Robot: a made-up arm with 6 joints.
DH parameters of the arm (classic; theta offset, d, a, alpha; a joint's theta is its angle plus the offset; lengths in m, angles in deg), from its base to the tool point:
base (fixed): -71.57 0 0.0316 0
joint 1: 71.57 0.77 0.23 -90
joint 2: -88.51 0 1.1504 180
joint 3: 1.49 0 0.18 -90
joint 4: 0 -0.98 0.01 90
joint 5: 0 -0.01 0 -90
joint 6: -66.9 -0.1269 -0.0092 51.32
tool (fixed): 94.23 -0.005 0 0
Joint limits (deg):
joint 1: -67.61..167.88
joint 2: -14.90..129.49
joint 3: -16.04..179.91
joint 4: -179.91..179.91
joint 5: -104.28..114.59
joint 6: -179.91..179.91
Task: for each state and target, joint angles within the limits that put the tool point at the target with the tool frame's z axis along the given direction. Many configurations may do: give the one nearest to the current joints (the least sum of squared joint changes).
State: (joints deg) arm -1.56 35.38 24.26 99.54 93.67 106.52
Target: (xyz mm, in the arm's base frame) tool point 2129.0 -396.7 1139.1 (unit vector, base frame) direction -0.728 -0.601 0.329
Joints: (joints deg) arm -13.37 54.81 26.25 71.35 96.85 137.69
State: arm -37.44 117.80 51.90 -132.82 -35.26 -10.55
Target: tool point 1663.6 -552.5 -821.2 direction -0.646 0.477 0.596
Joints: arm -19.57 123.55 51.06 -129.31 -52.17 24.44
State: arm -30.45 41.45 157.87 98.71 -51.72 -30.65
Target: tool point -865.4 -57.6 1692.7 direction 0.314 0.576 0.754
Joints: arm -6.08 -8.44 173.75 96.60 -100.55 -82.17
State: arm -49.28 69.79 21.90 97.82 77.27 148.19
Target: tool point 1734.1 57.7 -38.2 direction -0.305 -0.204 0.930
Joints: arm -1.19 79.23 -0.17 95.55 62.34 167.55
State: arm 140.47 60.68 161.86 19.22 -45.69 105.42
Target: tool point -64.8 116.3 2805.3 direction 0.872 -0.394 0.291
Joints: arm 118.96 10.89 116.18 6.42 -93.74 101.48
